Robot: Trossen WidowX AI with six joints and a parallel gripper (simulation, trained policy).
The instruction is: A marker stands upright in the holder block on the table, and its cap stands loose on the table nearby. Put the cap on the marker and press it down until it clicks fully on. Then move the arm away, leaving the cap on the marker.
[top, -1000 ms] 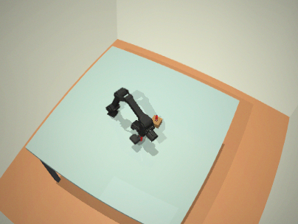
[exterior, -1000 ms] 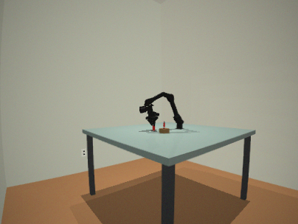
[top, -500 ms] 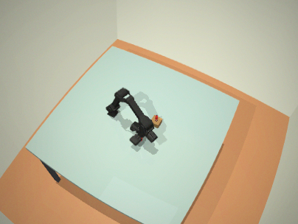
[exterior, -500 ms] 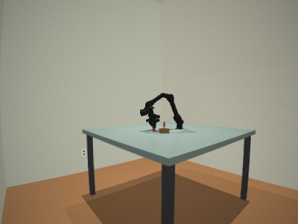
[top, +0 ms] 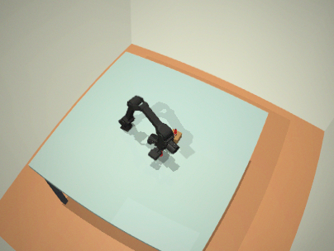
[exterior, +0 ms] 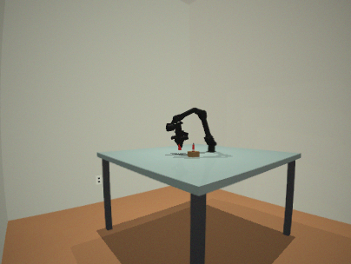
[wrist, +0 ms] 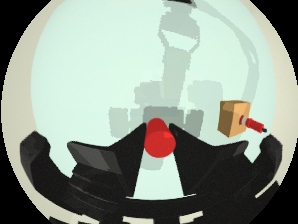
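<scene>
My gripper tip is 170 mm to the right of the wooden holder block, 30 mm above it and 20 mm short of it. The rest, counted from my gripper tip: red cap (10 mm ahead, 10 mm above).
</scene>
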